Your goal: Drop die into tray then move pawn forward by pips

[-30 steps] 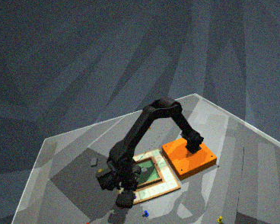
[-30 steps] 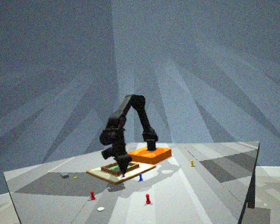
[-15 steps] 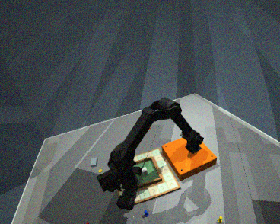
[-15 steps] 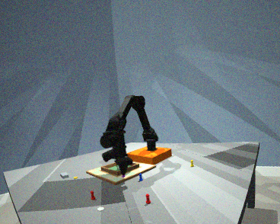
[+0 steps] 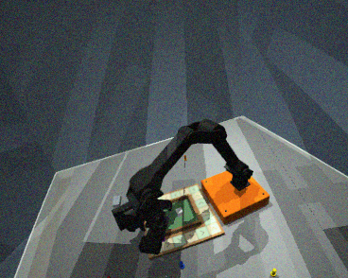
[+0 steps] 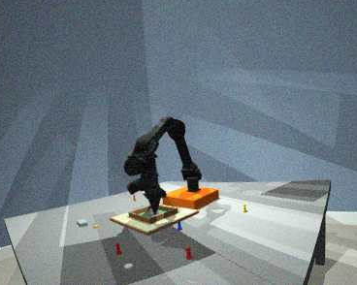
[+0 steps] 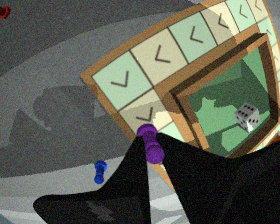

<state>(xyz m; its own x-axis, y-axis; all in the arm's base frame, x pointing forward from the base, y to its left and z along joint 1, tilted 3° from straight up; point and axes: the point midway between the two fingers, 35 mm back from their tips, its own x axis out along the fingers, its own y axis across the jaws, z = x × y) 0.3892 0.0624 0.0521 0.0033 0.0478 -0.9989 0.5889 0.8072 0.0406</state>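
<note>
My gripper tip is 110 mm past the white die, 100 mm to the left of it and 40 mm above it. From my gripper tip the other things lie so: green dice tray 90 mm behind, 100 mm to the right, 60 mm below; then purple pawn 10 mm above; then blue pawn 20 mm behind, 90 mm to the left, 50 mm below.
</note>
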